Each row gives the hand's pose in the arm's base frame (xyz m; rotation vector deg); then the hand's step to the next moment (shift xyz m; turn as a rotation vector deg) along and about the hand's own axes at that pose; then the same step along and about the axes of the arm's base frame.
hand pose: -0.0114 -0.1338 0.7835 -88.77 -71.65 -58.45
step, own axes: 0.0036 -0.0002 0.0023 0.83 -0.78 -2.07
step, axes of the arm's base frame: 0.0005 0.0032 0.0028 -0.79 -1.67 1.47
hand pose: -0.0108 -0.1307 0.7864 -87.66 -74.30 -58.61
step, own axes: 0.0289 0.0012 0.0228 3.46 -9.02 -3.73
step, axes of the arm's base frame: 0.0060 0.0299 0.0207 -8.72 -1.78 5.30
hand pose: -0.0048 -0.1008 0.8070 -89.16 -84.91 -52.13
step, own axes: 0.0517 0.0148 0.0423 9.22 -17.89 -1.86
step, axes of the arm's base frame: 0.0171 0.0604 0.0272 -17.25 2.49 10.23
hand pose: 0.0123 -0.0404 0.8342 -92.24 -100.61 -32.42
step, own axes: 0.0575 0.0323 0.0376 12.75 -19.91 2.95
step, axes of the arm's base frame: 0.0243 0.0708 0.0123 -20.16 8.06 9.80
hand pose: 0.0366 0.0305 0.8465 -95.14 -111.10 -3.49
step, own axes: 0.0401 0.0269 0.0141 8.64 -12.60 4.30
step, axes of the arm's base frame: 0.0168 0.0473 -0.0025 -13.75 6.57 4.44
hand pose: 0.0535 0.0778 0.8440 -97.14 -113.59 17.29
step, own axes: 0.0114 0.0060 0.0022 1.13 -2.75 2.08
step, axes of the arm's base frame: 0.0030 0.0126 -0.0021 -3.52 0.88 -0.17
